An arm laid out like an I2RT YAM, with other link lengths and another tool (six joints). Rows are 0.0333 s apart.
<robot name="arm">
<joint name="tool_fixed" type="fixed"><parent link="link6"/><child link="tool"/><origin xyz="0.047 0.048 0.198" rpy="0 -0.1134 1.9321"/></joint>
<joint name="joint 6" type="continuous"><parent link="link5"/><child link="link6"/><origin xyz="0.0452 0 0.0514" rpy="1.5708 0 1.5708"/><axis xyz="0 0 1"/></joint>
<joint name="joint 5" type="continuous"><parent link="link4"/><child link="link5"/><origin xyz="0.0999 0.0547 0.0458" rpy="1.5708 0 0"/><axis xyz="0 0 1"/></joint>
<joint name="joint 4" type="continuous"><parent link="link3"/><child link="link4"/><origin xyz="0.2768 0.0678 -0.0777" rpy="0 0 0"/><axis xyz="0 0 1"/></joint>
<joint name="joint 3" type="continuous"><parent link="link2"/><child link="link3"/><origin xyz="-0.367 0 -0.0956" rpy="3.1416 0 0"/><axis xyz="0 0 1"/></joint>
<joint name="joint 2" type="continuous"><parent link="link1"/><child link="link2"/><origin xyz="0.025 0.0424 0.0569" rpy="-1.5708 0 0"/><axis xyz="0 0 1"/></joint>
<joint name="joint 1" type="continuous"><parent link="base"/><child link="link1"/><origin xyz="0 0 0.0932" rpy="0 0 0"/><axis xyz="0 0 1"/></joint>
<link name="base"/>
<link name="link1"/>
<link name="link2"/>
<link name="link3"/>
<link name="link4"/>
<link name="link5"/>
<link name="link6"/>
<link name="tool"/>
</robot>
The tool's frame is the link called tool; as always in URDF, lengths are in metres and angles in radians. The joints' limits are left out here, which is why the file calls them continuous.
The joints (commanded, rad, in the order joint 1, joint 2, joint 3, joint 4, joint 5, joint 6), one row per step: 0.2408, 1.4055, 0.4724, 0.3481, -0.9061, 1.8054; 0.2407, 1.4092, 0.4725, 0.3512, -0.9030, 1.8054; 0.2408, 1.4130, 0.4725, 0.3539, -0.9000, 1.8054; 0.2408, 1.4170, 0.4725, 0.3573, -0.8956, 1.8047; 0.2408, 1.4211, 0.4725, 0.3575, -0.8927, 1.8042; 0.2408, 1.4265, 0.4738, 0.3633, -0.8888, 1.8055; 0.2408, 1.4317, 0.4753, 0.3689, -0.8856, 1.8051; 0.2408, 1.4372, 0.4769, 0.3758, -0.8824, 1.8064; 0.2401, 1.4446, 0.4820, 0.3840, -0.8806, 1.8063; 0.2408, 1.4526, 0.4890, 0.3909, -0.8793, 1.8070; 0.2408, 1.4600, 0.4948, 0.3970, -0.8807, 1.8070; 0.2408, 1.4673, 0.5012, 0.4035, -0.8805, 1.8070; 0.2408, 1.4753, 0.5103, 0.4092, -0.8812, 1.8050; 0.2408, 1.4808, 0.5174, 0.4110, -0.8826, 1.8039; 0.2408, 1.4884, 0.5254, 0.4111, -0.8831, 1.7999; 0.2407, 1.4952, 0.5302, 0.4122, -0.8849, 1.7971; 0.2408, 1.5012, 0.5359, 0.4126, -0.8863, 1.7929; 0.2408, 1.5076, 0.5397, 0.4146, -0.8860, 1.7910; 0.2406, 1.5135, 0.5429, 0.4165, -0.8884, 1.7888; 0.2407, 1.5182, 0.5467, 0.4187, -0.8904, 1.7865
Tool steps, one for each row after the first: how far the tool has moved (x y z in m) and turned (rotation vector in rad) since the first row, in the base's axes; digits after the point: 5 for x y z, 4 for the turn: 0.00127, -0.00006, -0.00103, -0.0018, 0.0001, -0.0027; 0.00238, -0.00008, -0.00219, -0.0037, 0.0007, -0.0051; 0.00390, -0.00020, -0.00352, -0.0064, 0.0001, -0.0085; 0.00468, -0.00034, -0.00518, -0.0091, 0.0031, -0.0107; 0.00689, -0.00020, -0.00591, -0.0103, 0.0021, -0.0144; 0.00898, -0.00006, -0.00657, -0.0117, -0.0005, -0.0170; 0.01130, 0.00018, -0.00698, -0.0123, -0.0027, -0.0201; 0.01487, 0.00059, -0.00641, -0.0118, -0.0088, -0.0223; 0.01840, 0.00158, -0.00544, -0.0108, -0.0140, -0.0230; 0.02105, 0.00239, -0.00458, -0.0089, -0.0182, -0.0218; 0.02427, 0.00316, -0.00361, -0.0076, -0.0237, -0.0220; 0.02806, 0.00413, -0.00203, -0.0062, -0.0319, -0.0208; 0.03046, 0.00485, -0.00085, -0.0050, -0.0360, -0.0193; 0.03319, 0.00548, -0.00064, -0.0059, -0.0400, -0.0175; 0.03476, 0.00597, -0.00098, -0.0061, -0.0413, -0.0152; 0.03652, 0.00650, -0.00096, -0.0067, -0.0450, -0.0125; 0.03830, 0.00686, -0.00161, -0.0076, -0.0461, -0.0121; 0.03934, 0.00726, -0.00204, -0.0073, -0.0470, -0.0095; 0.04057, 0.00777, -0.00184, -0.0066, -0.0500, -0.0070
